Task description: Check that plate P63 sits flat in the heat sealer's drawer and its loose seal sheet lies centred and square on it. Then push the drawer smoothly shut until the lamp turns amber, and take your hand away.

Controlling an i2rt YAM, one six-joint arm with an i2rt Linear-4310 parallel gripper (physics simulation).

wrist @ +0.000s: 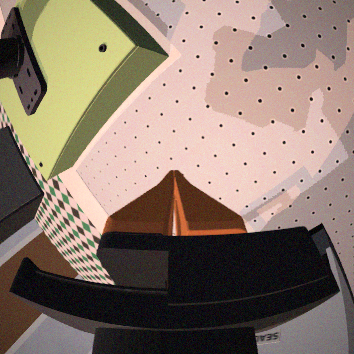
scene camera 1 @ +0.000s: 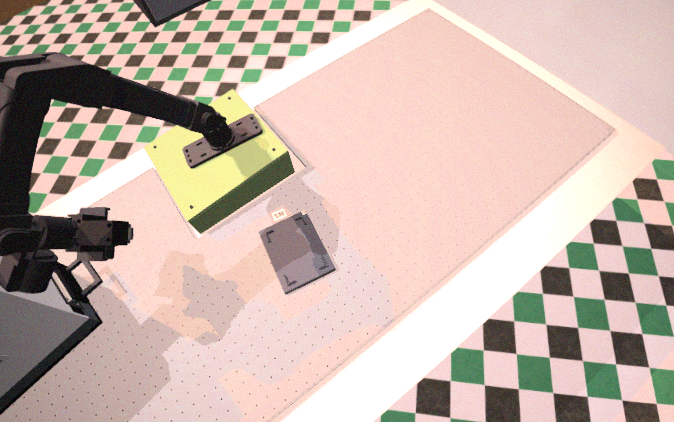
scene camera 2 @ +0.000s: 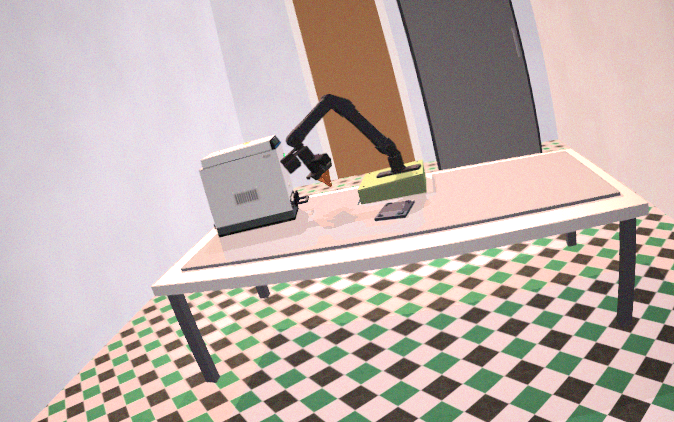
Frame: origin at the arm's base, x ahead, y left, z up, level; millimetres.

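Seen in the pictures: gripper, fingertip midpoint: (wrist: 173, 177) (scene camera 2: 331, 186); arm's base, origin of the base link: (wrist: 20, 55) (scene camera 1: 223, 141) (scene camera 2: 399, 171).
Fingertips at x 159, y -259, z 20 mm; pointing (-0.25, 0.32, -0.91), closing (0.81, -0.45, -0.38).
Pixels of each thing's top centre, then the offset from my fingertips to it. "pt": a spot on its surface instead.
- white heat sealer, middle of its top: (scene camera 2: 237, 146) dx +88, dy -344, dz +264 mm
- lamp, middle of its top: (scene camera 2: 283, 154) dx -39, dy -200, dz +169 mm
- flat grey pad, surface spot: (scene camera 1: 295, 250) (scene camera 2: 394, 209) pt dx +169, dy +302, dz -78 mm
- label, surface spot: (scene camera 1: 279, 214) pt dx +60, dy +306, dz -90 mm
The white heat sealer (scene camera 2: 250, 185) stands at the table's left end; part of its grey top (scene camera 1: 35, 340) shows in scene camera 1. The black drawer handle (scene camera 1: 90, 276) (scene camera 2: 301, 199) stands out at its front. The drawer's inside, plate P63 and the seal sheet do not show. A small green spot, seemingly the lamp (scene camera 2: 284, 155), shows at the sealer's front; no amber shows. My gripper (scene camera 2: 329, 185) (wrist: 173, 177) is shut and empty, its orange fingertips together. It hangs above the table, to the right of the handle and apart from it. The fingertips are hidden in scene camera 1.
My arm's yellow-green base block (scene camera 1: 215, 185) (scene camera 2: 392, 190) (wrist: 95, 65) stands at the table's back edge. A flat grey pad (scene camera 1: 295, 250) (scene camera 2: 395, 210) with corner marks lies in front of it, beside an "IN" label (scene camera 1: 279, 214). A dark panel (scene camera 1: 172, 7) shows beyond the table.
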